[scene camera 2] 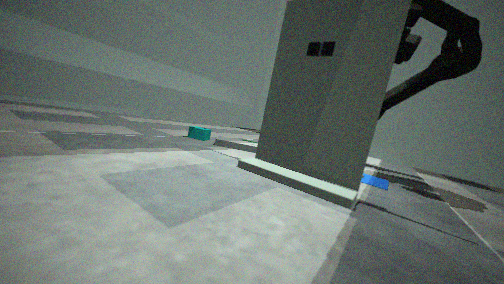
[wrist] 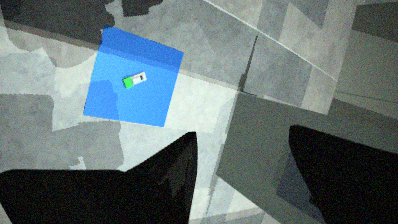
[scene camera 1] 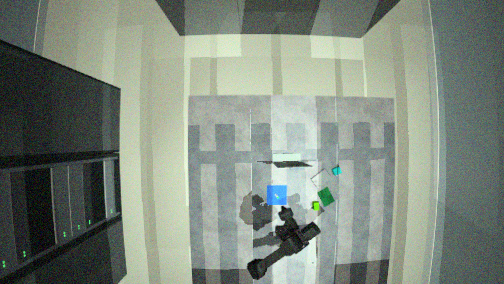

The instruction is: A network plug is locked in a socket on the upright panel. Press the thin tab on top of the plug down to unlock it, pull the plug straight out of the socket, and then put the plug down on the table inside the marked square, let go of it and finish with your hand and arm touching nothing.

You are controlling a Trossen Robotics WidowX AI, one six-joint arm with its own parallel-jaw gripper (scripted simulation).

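Observation:
My gripper [scene camera 2: 382, 73] is visible, and the wrist view contains the gripper [wrist: 243, 137] too. Also visible: an upright panel [wrist: 256, 161] and a blue square [wrist: 120, 54].

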